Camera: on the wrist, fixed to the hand. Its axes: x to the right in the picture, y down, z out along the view.
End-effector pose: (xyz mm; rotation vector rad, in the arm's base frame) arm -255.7 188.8 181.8 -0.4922 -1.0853 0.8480
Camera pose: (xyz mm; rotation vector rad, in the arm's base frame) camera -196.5 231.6 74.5 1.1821 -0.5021 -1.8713
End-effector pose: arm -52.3 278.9 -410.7 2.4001 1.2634 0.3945
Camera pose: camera -43.3 246.8 -285.3 -1.2883 2.5462 -0.4564
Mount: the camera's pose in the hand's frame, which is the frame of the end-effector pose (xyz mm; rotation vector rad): -13.9 81.8 -99.8 -0.0053 0.1403 -3.1020
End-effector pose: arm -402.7 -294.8 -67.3 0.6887 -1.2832 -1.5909
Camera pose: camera -285.1 -323.9 -20.7 -1.2834 -0.6769 1.0873
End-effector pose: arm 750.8 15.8 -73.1 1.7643 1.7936 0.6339
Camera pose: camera 745.0 8.6 56.4 -1.8452 1.8838 -0.6526
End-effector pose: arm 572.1 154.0 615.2 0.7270 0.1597 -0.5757
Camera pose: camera 611.1 275.8 593.3 0.1608 -1.0597 2.3775
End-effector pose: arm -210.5 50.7 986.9 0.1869 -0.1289 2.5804
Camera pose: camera -252.7 -12.8 881.9 0.0108 0.1602 -0.5086
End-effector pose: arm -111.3 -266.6 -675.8 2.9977 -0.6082 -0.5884
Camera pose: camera -116.7 -341.6 -570.0 -0.6253 -2.7116 -0.0745
